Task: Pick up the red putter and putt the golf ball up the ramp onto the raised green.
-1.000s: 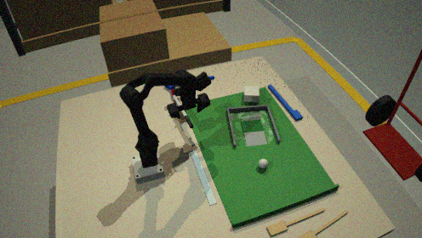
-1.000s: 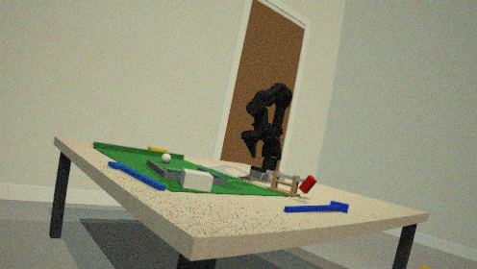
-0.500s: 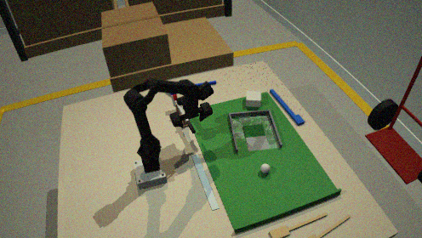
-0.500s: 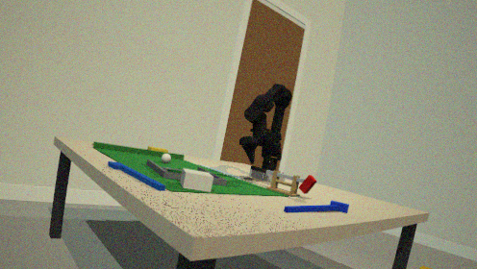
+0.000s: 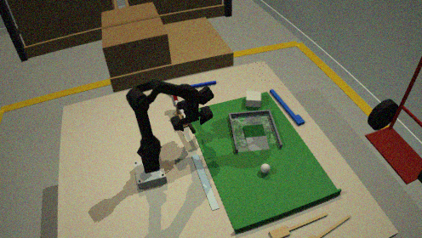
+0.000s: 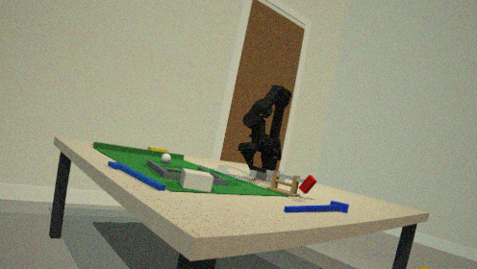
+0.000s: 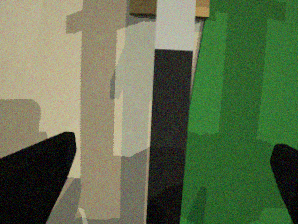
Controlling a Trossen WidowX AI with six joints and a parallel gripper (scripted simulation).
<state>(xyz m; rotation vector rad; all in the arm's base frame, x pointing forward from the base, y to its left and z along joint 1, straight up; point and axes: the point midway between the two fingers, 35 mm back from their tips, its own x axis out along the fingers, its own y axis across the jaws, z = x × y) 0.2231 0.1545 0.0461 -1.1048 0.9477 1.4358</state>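
Now: the pale strip 27 cm to the right of my gripper tip, 6 cm below it and 1 cm behind it. Also, from my gripper tip: red putter: 11 cm to the left, 2 cm behind; blue putter: 37 cm to the left, 8 cm ahead, 4 cm below; green mat: 26 cm ahead, 17 cm to the right, 6 cm below.
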